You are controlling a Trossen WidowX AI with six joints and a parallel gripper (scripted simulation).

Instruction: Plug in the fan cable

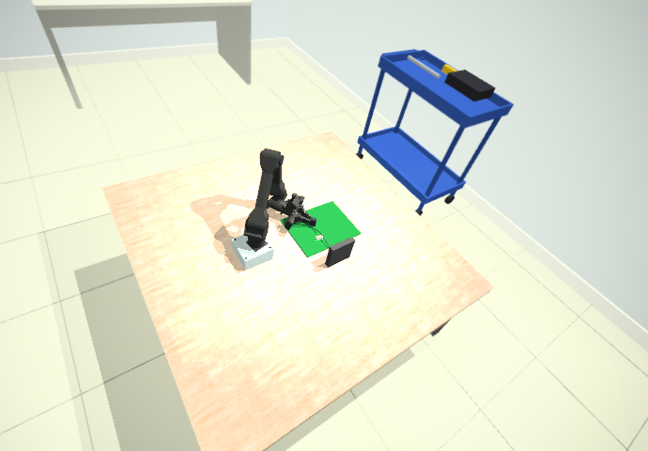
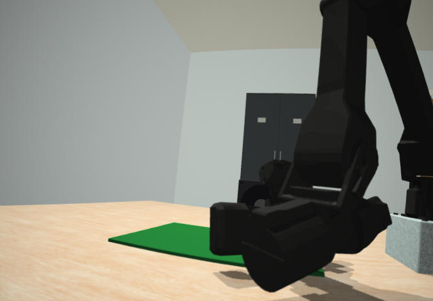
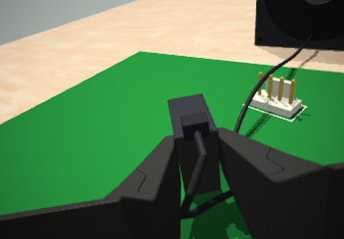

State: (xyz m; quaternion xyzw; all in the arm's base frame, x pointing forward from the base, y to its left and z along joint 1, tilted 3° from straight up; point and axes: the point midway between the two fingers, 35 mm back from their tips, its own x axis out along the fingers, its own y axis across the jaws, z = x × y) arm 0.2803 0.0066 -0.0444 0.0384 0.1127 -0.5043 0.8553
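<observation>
My gripper tip is 10 mm to the left of the black plug and 10 mm above it. Also, from my gripper tip: white four-pin header: 80 mm to the right, 30 mm below, 30 mm behind; green board: 50 mm below, 40 mm to the right, 30 mm ahead; black fan: 220 mm to the right, 50 mm behind, 30 mm above.
</observation>
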